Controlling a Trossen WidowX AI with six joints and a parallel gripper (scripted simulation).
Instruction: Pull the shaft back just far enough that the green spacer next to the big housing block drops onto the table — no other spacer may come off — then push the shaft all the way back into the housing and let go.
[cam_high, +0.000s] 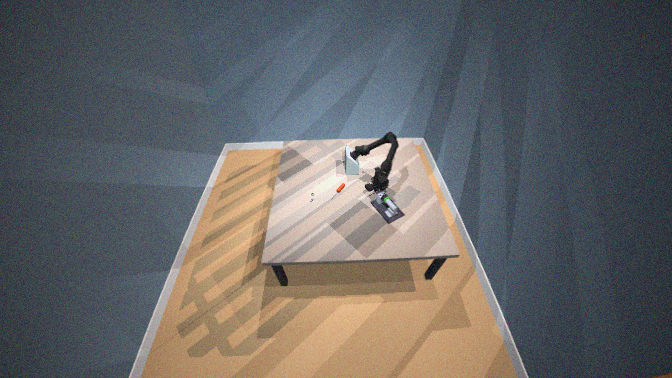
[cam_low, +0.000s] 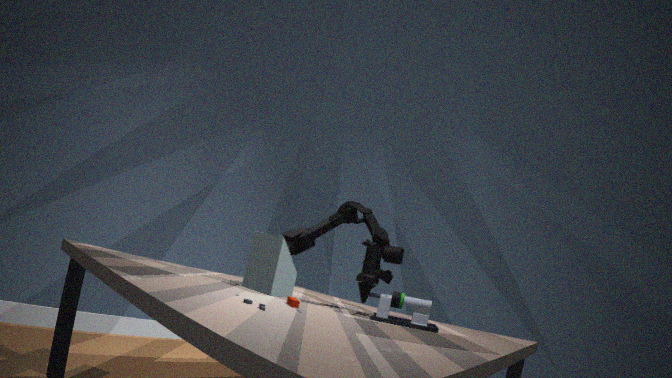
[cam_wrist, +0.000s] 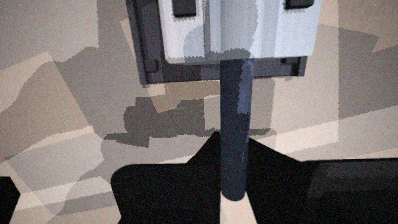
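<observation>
The dark blue shaft lies 60 mm ahead of my gripper tip, 30 mm to the left of it and 30 mm above it. From my gripper tip the other things lie so: green spacer 120 mm ahead, 60 mm to the left, 30 mm above; then dark spacer 100 mm ahead, 50 mm to the left, 30 mm above; then red-handled screwdriver 40 mm behind, 290 mm to the right, 40 mm below.
</observation>
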